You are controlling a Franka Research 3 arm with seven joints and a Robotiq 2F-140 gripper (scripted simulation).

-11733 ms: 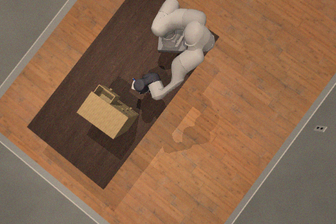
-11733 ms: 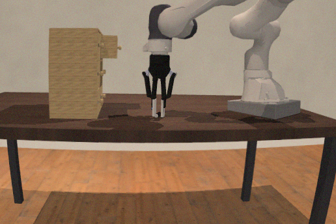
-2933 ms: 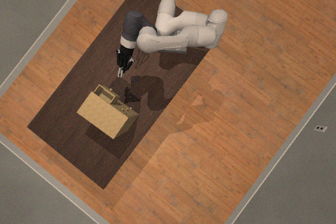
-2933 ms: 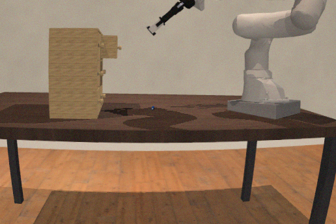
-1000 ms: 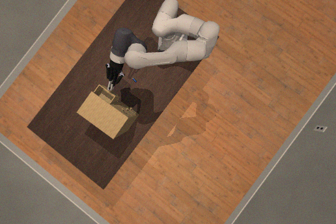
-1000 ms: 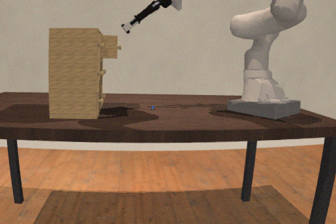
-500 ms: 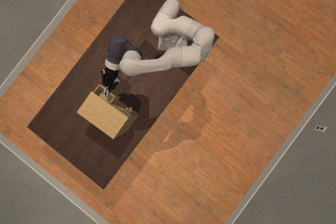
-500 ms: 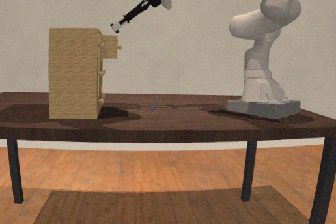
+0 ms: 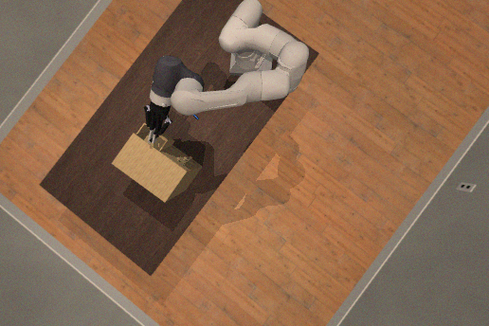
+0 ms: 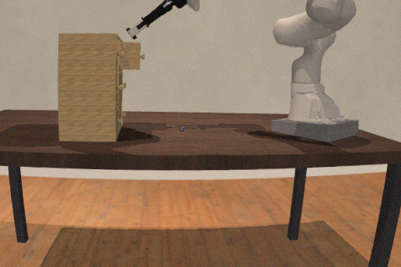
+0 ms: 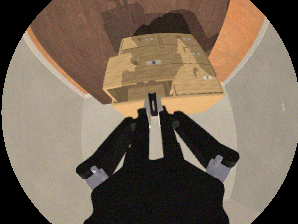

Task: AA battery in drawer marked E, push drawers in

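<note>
My gripper is now 20 mm short of the AA battery and 20 mm above it. From my hand the other things lie so: blue object (170 mm behind, 20 mm to the right, 360 mm below).
</note>
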